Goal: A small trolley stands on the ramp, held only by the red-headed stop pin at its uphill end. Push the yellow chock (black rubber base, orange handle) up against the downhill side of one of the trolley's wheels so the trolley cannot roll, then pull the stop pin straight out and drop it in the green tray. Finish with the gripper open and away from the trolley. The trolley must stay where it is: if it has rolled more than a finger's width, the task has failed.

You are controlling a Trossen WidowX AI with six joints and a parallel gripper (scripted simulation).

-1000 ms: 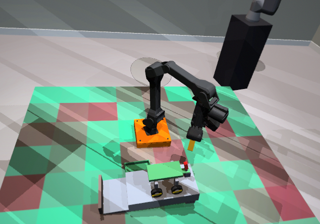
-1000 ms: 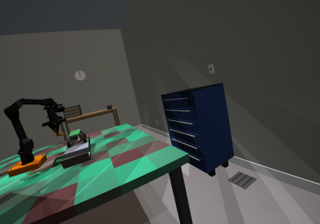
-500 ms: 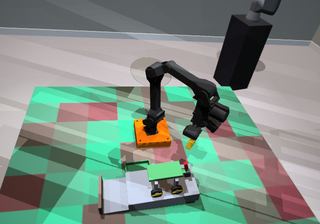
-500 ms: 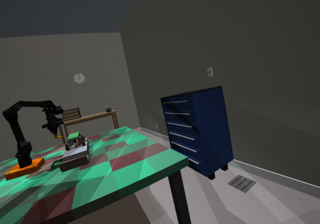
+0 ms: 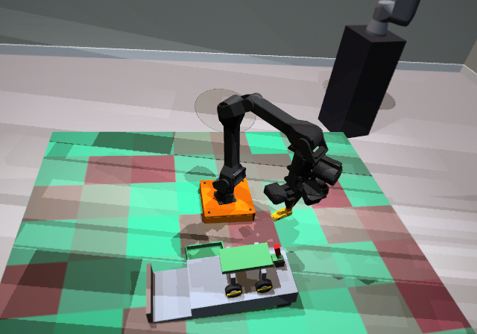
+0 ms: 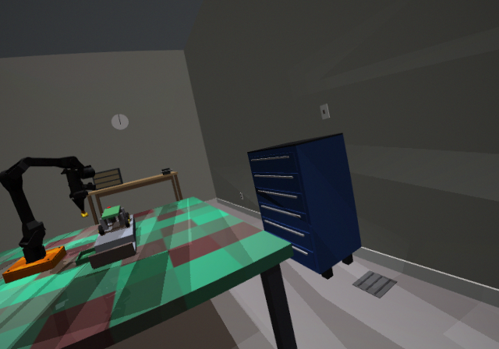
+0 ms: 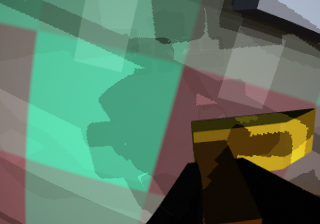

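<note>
The yellow chock is 20 mm to the right of my gripper tip and 10 mm below it. The rest, counted from my gripper tip: red-headed stop pin (120 mm ahead, 90 mm to the right, 50 mm below); then grey ramp (190 mm to the right, 130 mm below, 120 mm ahead); then trolley (180 mm to the right, 120 mm ahead, 70 mm below).
</note>
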